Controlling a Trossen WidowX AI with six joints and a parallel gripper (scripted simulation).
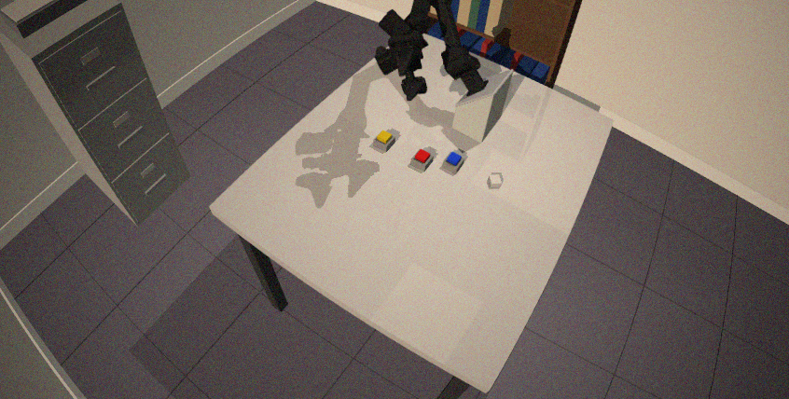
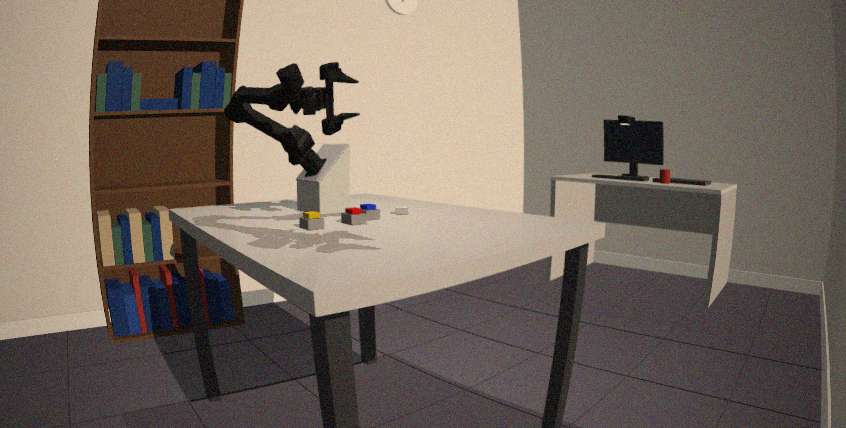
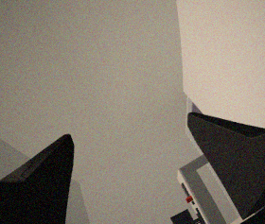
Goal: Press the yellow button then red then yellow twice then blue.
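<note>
Right now my gripper tip is 80 mm past the yellow button, 90 mm to the left of it and 290 mm above it. Also, from my gripper tip: red button: 60 mm behind, 50 mm to the left, 290 mm below; then small white block: 90 mm behind, 270 mm to the left, 310 mm below; then blue button: 100 mm behind, 130 mm to the left, 290 mm below.
</note>
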